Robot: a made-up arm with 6 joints.
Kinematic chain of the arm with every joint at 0, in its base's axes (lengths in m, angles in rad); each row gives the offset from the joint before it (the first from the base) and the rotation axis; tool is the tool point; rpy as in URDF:
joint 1: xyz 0 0 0.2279 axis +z
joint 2: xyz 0 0 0 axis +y
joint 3: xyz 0.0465 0 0.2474 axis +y
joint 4: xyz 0.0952 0 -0.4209 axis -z
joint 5: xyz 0 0 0 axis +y
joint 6: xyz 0.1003 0 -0.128 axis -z
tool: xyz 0 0 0 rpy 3.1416 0 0
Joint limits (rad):
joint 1: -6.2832..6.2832
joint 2: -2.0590..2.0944
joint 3: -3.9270..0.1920
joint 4: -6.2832..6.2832
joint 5: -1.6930..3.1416
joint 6: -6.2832..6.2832
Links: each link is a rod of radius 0.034 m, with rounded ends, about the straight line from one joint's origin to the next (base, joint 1, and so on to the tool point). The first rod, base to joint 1, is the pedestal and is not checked.
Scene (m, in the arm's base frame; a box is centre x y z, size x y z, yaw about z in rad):
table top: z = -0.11
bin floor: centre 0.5 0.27 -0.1 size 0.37 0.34 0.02 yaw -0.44
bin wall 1: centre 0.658 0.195 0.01 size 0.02 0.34 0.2 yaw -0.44
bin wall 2: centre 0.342 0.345 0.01 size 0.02 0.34 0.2 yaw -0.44
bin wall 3: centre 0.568 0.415 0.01 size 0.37 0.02 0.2 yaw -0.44
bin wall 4: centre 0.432 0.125 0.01 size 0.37 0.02 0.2 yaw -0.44
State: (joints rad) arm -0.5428 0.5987 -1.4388 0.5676 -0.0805 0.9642
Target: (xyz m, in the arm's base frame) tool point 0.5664 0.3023 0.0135
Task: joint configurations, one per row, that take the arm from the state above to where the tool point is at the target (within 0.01 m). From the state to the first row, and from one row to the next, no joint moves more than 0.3 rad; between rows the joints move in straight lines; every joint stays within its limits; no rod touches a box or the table.
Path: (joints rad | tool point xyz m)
1: -0.2658 0.5254 -1.3542 0.5419 -0.0741 0.9642 | 0.6518 -0.2360 0.1923
2: 0.0112 0.4521 -1.2695 0.5161 -0.0677 0.9642 | 0.6755 -0.0461 0.1979
3: 0.2882 0.3788 -1.1849 0.4904 -0.0614 0.9642 | 0.6453 0.1383 0.2024
4: 0.5651 0.3055 -1.1002 0.4646 -0.0550 0.9642 | 0.5664 0.3023 0.2057
5: 0.5589 0.5025 -1.1779 0.4495 -0.0073 0.9642 | 0.5728 0.3064 0.1110
6: 0.5526 0.6994 -1.2555 0.4344 0.0405 0.9642 | 0.5664 0.3023 0.0135

